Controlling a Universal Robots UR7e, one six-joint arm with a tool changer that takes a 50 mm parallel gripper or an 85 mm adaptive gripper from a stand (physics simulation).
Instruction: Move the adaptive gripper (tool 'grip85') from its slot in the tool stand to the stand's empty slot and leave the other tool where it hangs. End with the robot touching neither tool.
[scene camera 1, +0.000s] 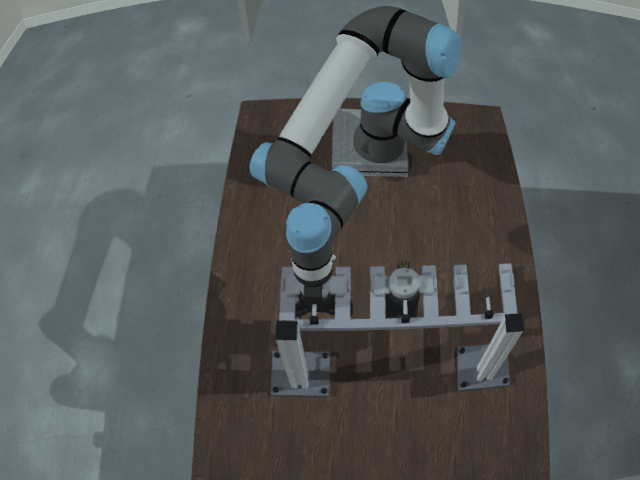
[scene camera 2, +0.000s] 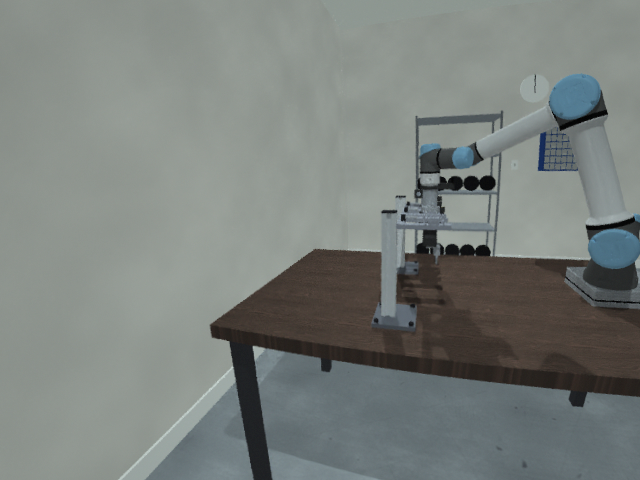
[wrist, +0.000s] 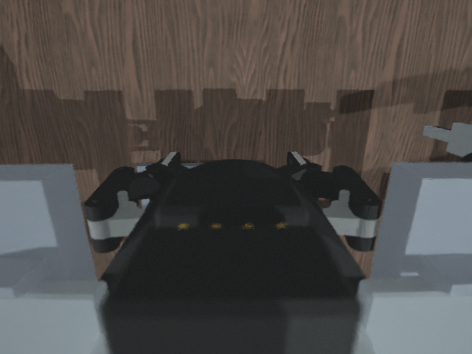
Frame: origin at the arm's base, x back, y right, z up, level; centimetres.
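Where they show: arm's base, origin of its link: (scene camera 1: 378, 143) (scene camera 2: 609, 280).
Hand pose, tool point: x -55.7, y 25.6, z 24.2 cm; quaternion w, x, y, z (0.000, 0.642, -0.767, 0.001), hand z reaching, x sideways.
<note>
Each offset is from my tool point to the centre of the thing. "spot": to the spot under its first point. Level surfaces: height alone.
The tool stand (scene camera 1: 361, 324) (scene camera 2: 388, 263) has three slots in a row. The adaptive gripper (scene camera 1: 314, 299) (wrist: 234, 156) is in the leftmost slot in scene camera 1, its black body between the two prongs and its fingers spread wide open, with nothing seen between them. The arm's flange (scene camera 1: 311, 271) (scene camera 2: 429, 180) is down on top of it; whether it is locked on cannot be told. The other tool @[dx -2.8, dy -17.8, dz -9.7 cm] (scene camera 1: 404, 285) hangs in the middle slot, apart from the arm. The right slot is empty between its left prong @[spot: dx -9.1, dy -29.1, dz -1.8 cm] (scene camera 1: 461, 299) and right prong @[spot: dx -9.6, dy -39.9, dz -0.9 cm] (scene camera 1: 507, 289). The tools overlap in scene camera 2.
Two upright posts (scene camera 1: 293, 356) (scene camera 1: 498, 351) on base plates carry the stand's rail on the wooden table @[dz -30.0 cm] (scene camera 1: 372, 439) (scene camera 2: 320, 310). Short pins stand at each slot's rear, one of them a pin @[spot: dx -12.2, dy -34.4, dz -0.6 cm] (scene camera 1: 488, 304) at the empty slot. The arm's base is beyond the stand.
</note>
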